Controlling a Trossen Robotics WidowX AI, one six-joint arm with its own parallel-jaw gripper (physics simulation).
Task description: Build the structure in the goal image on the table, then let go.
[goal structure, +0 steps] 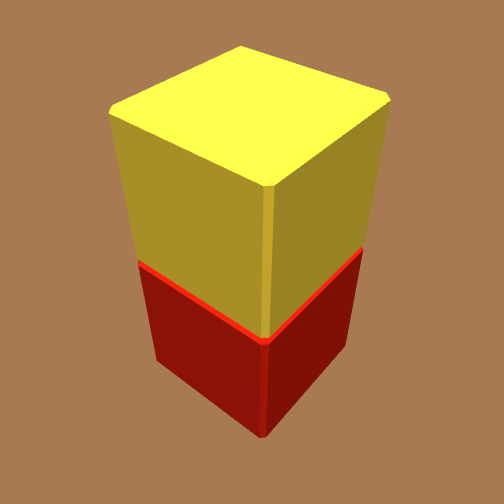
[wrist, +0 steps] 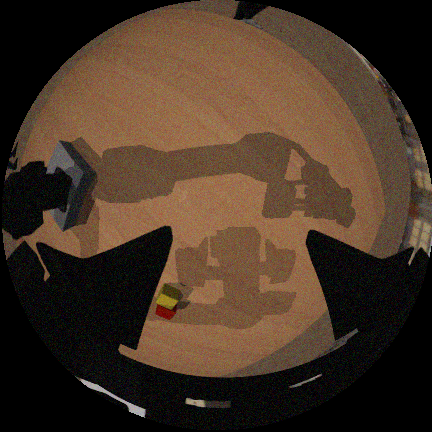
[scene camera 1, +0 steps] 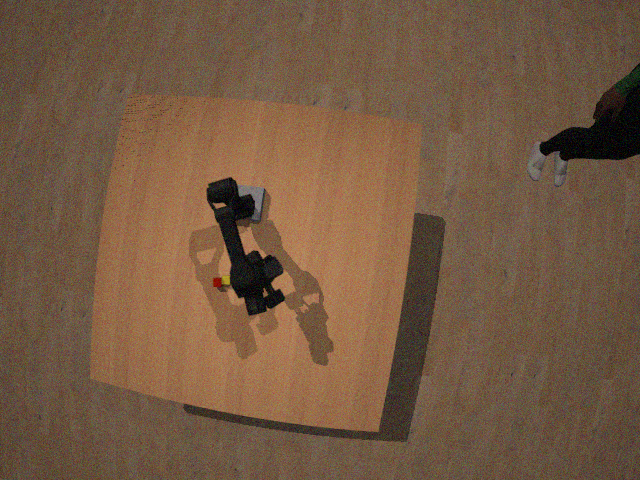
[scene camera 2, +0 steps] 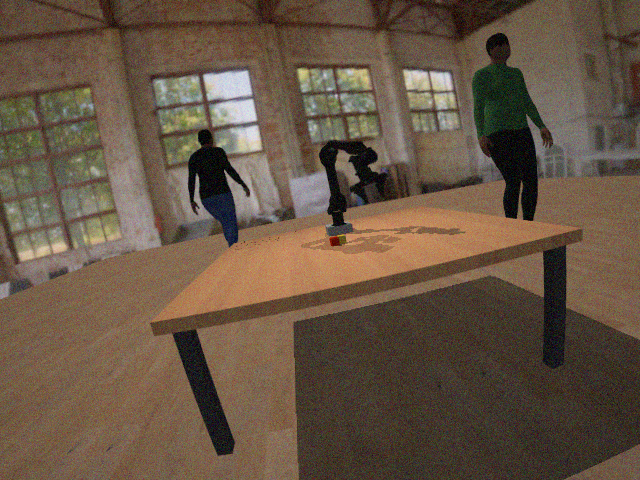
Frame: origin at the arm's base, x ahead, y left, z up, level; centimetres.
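Seen in the pictures: gripper, between the fingertips: (wrist: 243,235) (scene camera 2: 375,200); arm's base, origin of its link: (wrist: 59,188) (scene camera 1: 245,206) (scene camera 2: 338,224).
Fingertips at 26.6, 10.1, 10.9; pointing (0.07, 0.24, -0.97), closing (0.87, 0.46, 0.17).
Pixels of each thing's middle, then the offset from my fingertips to it, as dx, dy, dz. Level surfaces: height alone.
- red cube, middle of its body: (wrist: 165,307) (scene camera 1: 218,282) (scene camera 2: 334,241) +1.5, -22.9, -13.5
- yellow cube, middle of its body: (wrist: 167,296) (scene camera 1: 226,279) (scene camera 2: 341,239) +0.6, -19.4, -13.5
- table, height of its surface: dz -15.2
A red cube (scene camera 1: 217,282) (scene camera 2: 333,241) (wrist: 165,312) and a yellow cube (scene camera 1: 226,280) (scene camera 2: 341,239) (wrist: 167,300) sit side by side on the table (scene camera 1: 336,170) (scene camera 2: 268,276) (wrist: 165,90), with no visible gap between them. In scene camera 1 the red one is on the left, and the yellow one is close to the arm's outline. My gripper (scene camera 1: 275,283) (scene camera 2: 371,192) (wrist: 243,235) is open and empty, raised well above the table. In scene camera 1 it is to the right of the cubes; in the wrist view both cubes show beside the left finger.
The arm's grey base plate (scene camera 1: 260,198) (scene camera 2: 339,227) (wrist: 80,200) stands on the table near the cubes. Shadows of the arm fall across the table top and around the cubes. A person in green (scene camera 2: 501,98) and a person in black (scene camera 2: 210,173) are beyond the table.
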